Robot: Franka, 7 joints.
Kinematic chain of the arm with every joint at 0, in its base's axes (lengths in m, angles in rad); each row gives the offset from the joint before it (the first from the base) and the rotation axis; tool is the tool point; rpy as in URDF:
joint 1: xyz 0 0 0.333 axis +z
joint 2: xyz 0 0 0 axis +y
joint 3: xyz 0 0 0.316 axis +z
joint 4: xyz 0.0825 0 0 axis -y
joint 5: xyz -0.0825 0 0.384 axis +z
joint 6: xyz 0 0 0 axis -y
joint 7: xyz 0.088 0 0 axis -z
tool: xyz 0 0 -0.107 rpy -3.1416 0 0
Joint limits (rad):
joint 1: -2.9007..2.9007
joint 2: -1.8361..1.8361
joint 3: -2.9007..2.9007
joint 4: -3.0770..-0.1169
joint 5: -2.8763..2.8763
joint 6: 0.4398..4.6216
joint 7: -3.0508..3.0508
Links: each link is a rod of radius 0.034 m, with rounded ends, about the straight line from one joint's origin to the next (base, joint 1, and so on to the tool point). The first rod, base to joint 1, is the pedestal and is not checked.
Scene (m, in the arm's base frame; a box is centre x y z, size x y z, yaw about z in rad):
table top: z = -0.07
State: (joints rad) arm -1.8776 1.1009 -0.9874 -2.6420 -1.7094 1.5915 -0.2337
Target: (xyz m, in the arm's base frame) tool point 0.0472 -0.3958 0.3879
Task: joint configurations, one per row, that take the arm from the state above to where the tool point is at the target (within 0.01 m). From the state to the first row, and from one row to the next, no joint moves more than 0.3 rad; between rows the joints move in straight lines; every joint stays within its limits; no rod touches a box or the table.
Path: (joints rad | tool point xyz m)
1: -1.7096 0.8557 -0.8040 -2.6309 -1.6932 1.4984 -0.2337 | -0.3707 -0.0435 0.1606
2: -1.5415 0.6104 -0.6206 -2.6197 -1.6770 1.4053 -0.2337 | -0.3188 -0.1963 0.1664
3: -1.3735 0.3652 -0.4373 -2.6086 -1.6608 1.3122 -0.2337 | -0.2190 -0.3217 0.2109
4: -1.2054 0.1200 -0.2539 -2.5975 -1.6446 1.2191 -0.2337 | -0.0879 -0.3932 0.2885
5: -1.0374 -0.1253 -0.0705 -2.5863 -1.6284 1.1259 -0.2337 | 0.0472 -0.3958 0.3879

